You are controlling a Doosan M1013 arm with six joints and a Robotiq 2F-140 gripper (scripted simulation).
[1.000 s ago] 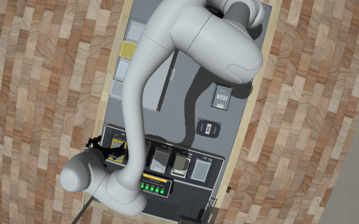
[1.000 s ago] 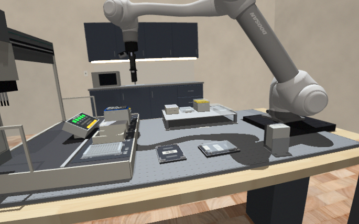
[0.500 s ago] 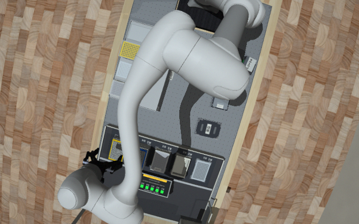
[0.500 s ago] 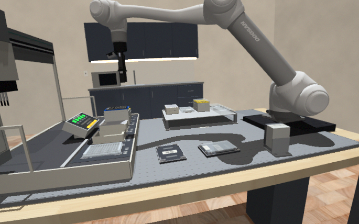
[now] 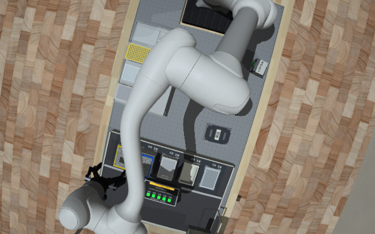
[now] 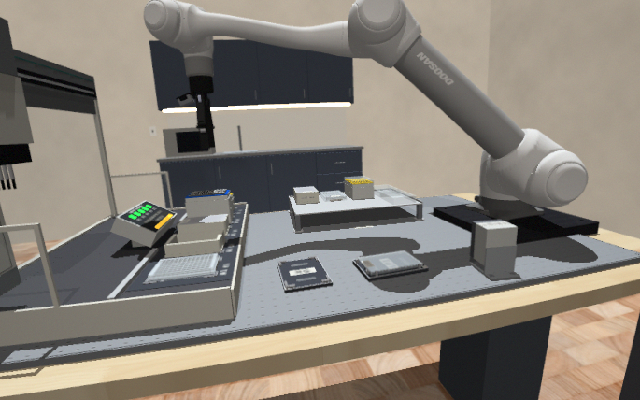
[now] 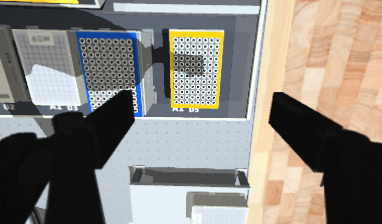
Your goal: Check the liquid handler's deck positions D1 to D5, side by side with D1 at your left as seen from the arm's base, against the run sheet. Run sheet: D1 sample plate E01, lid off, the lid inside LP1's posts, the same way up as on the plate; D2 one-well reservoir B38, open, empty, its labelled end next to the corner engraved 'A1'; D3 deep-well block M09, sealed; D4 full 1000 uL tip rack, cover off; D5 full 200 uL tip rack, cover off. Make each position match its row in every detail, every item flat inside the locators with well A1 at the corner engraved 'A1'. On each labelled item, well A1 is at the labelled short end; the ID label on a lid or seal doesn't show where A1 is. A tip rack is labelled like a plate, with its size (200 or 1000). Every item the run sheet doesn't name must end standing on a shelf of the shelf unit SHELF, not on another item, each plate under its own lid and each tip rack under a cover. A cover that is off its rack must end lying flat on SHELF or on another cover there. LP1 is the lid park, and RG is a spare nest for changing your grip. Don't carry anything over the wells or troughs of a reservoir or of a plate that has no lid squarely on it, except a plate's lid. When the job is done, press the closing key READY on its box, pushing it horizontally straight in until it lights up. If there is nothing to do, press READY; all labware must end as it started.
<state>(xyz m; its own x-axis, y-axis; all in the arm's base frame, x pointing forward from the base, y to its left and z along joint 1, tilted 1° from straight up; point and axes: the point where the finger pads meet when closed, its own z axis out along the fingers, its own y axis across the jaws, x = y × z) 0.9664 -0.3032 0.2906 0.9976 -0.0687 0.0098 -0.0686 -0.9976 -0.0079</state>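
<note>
My hand is 210 mm above the yellow-framed tip rack and 10 mm past it. The rest, counted from my hand: cream reservoir: 370 mm to the left, 240 mm below, 20 mm ahead; then clear sample plate: 500 mm to the left, 240 mm below, 30 mm ahead; then blue-framed tip rack: 180 mm below, 120 mm to the left.
</note>
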